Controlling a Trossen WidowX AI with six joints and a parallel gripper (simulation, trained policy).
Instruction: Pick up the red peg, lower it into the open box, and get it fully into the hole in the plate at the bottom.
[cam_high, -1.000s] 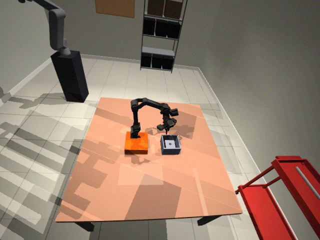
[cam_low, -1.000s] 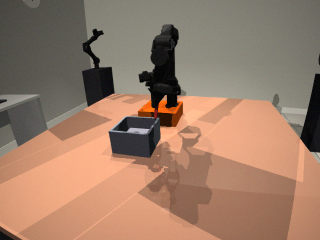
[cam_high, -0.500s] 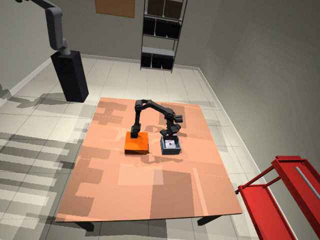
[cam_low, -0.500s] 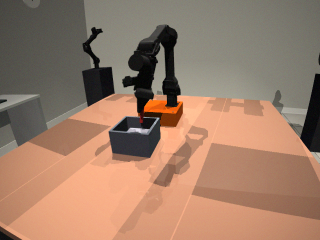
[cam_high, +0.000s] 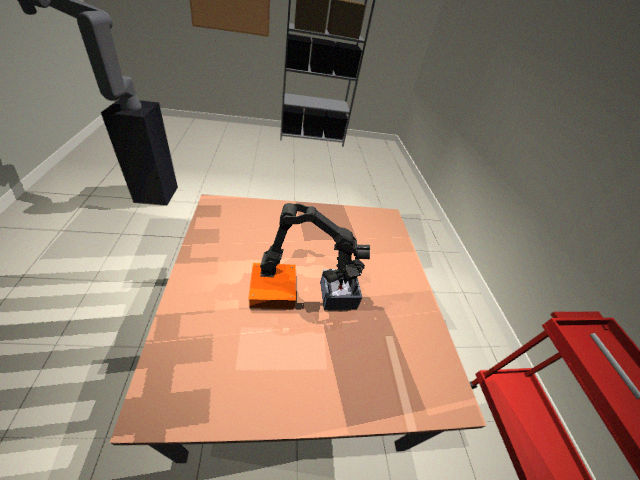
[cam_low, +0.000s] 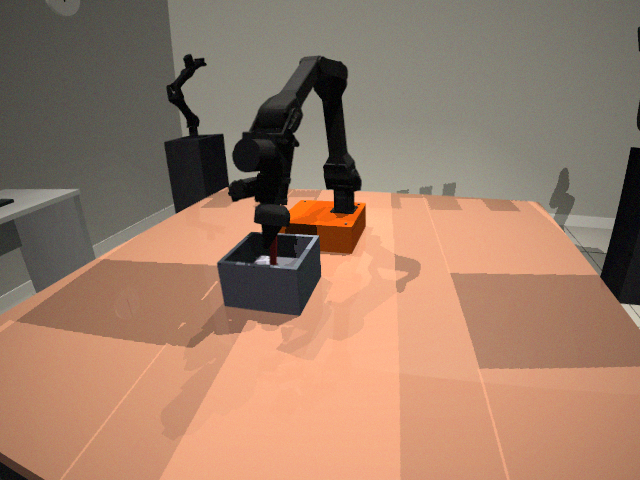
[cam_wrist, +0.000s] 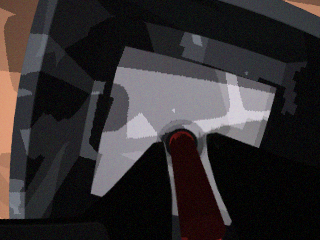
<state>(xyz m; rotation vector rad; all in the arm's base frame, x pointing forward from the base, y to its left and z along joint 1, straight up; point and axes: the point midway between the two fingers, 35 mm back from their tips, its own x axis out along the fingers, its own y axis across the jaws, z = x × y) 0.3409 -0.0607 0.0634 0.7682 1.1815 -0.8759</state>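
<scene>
Now: gripper tip 1 cm to the right of the red peg, 1 cm past it and 1 cm above it. Round my gripper tip: grey box: 8 cm below, 1 cm to the left.
</scene>
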